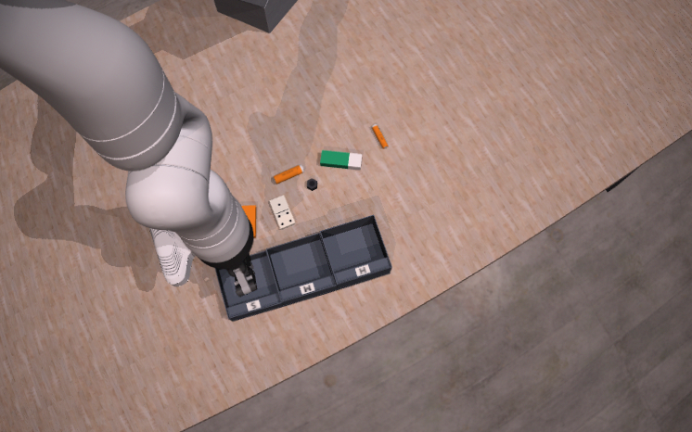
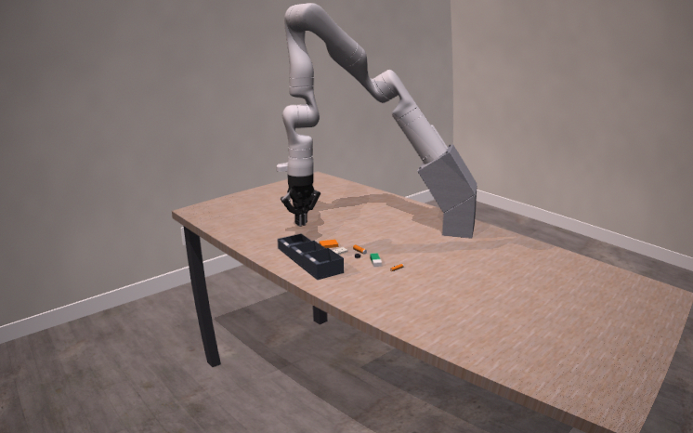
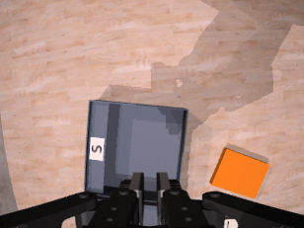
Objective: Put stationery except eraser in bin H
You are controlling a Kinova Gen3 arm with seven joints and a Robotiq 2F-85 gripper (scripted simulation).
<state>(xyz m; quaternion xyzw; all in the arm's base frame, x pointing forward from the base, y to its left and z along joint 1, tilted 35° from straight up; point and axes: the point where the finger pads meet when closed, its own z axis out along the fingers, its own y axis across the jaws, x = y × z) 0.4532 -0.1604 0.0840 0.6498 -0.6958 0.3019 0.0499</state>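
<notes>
Now: the bin marked H 4 cm ahead of my hand, 7 cm to the left of it and 8 cm below it. The rest, counted from my hand: orange marker: 11 cm behind, 13 cm to the left, 9 cm below; orange notepad: 8 cm behind, 3 cm to the left, 10 cm below; domino: 6 cm behind, 9 cm to the left, 9 cm below.
</notes>
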